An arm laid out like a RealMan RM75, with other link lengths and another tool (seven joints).
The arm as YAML. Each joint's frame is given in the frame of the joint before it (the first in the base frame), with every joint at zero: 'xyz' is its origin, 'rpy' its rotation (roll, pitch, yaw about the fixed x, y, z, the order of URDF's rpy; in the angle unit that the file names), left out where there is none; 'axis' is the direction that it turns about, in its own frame. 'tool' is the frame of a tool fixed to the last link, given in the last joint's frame.
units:
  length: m
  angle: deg
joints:
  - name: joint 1
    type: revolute
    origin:
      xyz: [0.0, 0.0, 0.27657]
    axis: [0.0, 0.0, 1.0]
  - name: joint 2
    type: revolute
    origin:
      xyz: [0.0, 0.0, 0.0]
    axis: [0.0, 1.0, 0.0]
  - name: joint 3
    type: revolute
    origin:
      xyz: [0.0, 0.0, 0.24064]
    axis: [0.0, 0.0, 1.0]
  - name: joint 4
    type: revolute
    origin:
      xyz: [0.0, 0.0, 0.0]
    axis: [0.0, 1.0, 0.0]
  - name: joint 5
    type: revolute
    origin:
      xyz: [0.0, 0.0, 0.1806]
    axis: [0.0, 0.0, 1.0]
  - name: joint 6
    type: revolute
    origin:
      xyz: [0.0, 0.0, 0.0]
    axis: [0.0, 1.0, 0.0]
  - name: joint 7
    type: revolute
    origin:
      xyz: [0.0, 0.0, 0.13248]
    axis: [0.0, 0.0, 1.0]
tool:
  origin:
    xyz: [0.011, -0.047, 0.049]
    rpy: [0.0, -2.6, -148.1]
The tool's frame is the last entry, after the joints.
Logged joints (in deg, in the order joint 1, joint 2, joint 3, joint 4, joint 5, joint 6, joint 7), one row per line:
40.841 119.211 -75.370 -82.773 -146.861 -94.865 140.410
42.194 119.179 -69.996 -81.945 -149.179 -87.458 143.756
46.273 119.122 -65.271 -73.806 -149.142 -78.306 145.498
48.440 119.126 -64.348 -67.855 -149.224 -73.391 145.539
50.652 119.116 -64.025 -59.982 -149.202 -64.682 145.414
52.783 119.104 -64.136 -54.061 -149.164 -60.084 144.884
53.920 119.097 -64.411 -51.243 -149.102 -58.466 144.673
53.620 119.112 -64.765 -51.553 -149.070 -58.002 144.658
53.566 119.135 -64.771 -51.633 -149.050 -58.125 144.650
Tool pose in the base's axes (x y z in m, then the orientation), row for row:
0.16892 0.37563 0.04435 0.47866 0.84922 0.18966 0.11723
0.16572 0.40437 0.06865 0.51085 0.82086 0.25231 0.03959
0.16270 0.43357 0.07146 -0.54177 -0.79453 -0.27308 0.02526
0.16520 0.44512 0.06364 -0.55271 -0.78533 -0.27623 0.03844
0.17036 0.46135 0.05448 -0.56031 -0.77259 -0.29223 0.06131
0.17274 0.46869 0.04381 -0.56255 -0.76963 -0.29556 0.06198
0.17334 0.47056 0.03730 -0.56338 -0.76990 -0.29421 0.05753
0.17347 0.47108 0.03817 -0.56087 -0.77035 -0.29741 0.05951
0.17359 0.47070 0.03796 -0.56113 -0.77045 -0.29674 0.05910
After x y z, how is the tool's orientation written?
As a quaternion, x y z w.
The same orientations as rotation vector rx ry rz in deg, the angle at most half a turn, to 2 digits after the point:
80.27 142.41 31.80
89.70 144.14 44.31
-95.98 -140.76 -48.38
-97.12 -138.00 -48.54
-97.10 -133.89 -50.64
-97.45 -133.32 -51.20
-97.85 -133.72 -51.10
-97.30 -133.64 -51.60
-97.37 -133.69 -51.49

